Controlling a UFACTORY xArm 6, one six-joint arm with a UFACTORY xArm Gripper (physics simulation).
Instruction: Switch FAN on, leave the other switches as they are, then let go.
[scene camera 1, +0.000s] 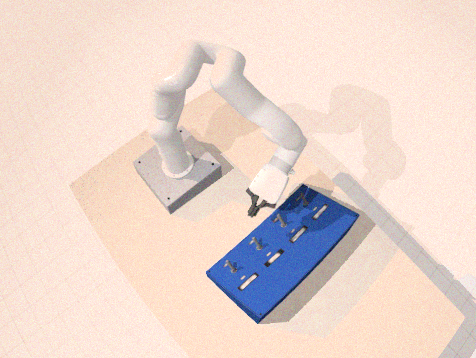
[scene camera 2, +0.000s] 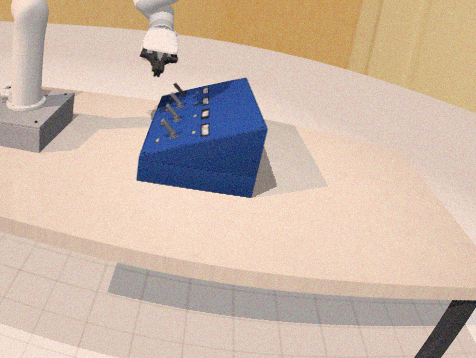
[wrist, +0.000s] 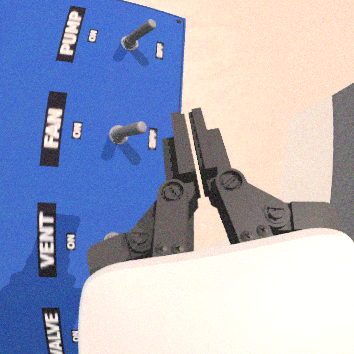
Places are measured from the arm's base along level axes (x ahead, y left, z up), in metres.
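Pixels of known places: gripper, fingertip midpoint: (scene camera 1: 249, 216) (scene camera 2: 157, 73) (wrist: 188, 127); arm's base, origin of the base link: (scene camera 1: 177, 164) (scene camera 2: 26, 103).
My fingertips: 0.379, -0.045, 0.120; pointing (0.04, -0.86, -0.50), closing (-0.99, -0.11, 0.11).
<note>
Ahead of a thing's pixels: the offset from my fingertips to its top centre, as dx, dy, dz. Level surfaces: height alone.
The blue switch panel (scene camera 1: 299, 260) (scene camera 2: 227, 112) (wrist: 25, 70) stands on the table with a sloping top and a row of grey levers. The FAN lever @[+0.053, -0.027, -0.072] (scene camera 1: 257, 244) (scene camera 2: 173, 113) (wrist: 131, 130) is second from the PUMP end and leans toward its OFF label. The PUMP lever @[+0.038, -0.146, -0.072] (scene camera 1: 231, 266) (scene camera 2: 169, 129) (wrist: 141, 34) also leans toward OFF. The VENT lever (wrist: 111, 236) is mostly hidden behind the gripper in the wrist view, and the VALVE lever is hidden there. My gripper (scene camera 1: 252, 215) (scene camera 2: 157, 75) (wrist: 188, 127) is shut and empty, above the panel's OFF-side edge, apart from the levers.
The robot's grey base block (scene camera 1: 195, 192) (scene camera 2: 25, 137) stands on the table @[dz -0.200] (scene camera 1: 125, 220) (scene camera 2: 320, 240), on the OFF side of the panel. White windows line the panel beside the levers. The arm reaches over from the base, and its shadow falls on the VALVE end.
</note>
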